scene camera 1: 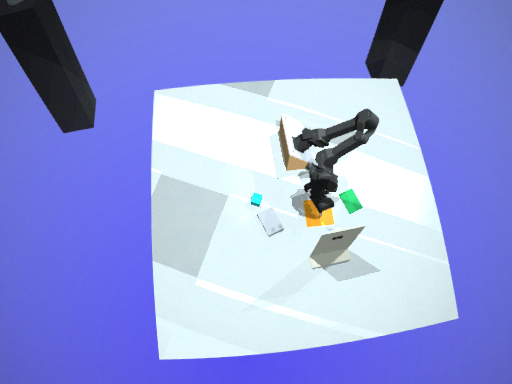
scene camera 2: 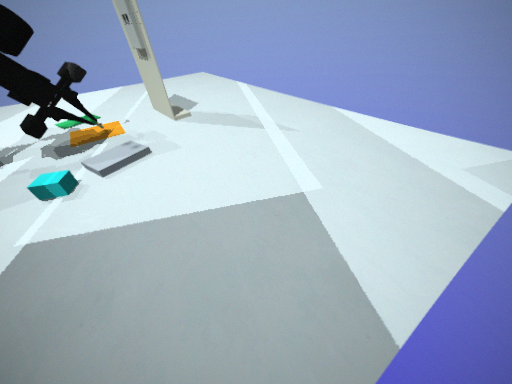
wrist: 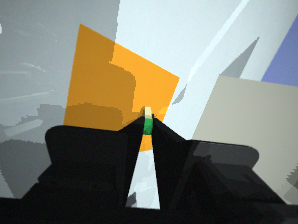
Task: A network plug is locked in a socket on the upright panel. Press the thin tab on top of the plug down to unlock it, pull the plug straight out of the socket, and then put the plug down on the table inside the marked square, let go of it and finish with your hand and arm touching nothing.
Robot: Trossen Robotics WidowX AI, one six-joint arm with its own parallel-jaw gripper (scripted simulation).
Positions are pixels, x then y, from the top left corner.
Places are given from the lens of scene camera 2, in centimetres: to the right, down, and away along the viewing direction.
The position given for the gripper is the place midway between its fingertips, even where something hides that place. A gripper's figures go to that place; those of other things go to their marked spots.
gripper [scene camera 2: 95, 122]: -42, -18, 56
grey flat block [scene camera 2: 103, 164]: -29, -5, 40
orange square [scene camera 2: 95, 133]: -43, -16, 56
The marked spots on the grey flat block and the orange square are 24 cm apart.
